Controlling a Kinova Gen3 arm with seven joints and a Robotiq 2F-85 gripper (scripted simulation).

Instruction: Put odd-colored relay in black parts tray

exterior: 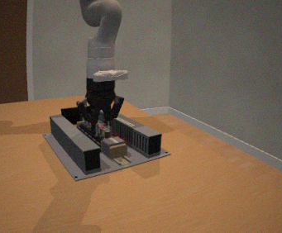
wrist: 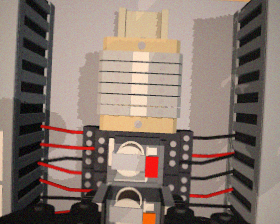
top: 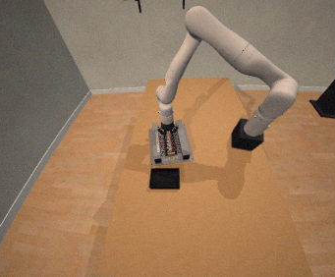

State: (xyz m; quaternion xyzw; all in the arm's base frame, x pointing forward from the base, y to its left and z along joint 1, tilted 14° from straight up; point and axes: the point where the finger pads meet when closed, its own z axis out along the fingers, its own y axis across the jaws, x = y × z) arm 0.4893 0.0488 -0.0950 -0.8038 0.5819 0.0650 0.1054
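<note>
Now: hand 1 cm above the relay. Also, from my hand: black parts tray: 3 cm behind, 28 cm to the left, 4 cm below.
</note>
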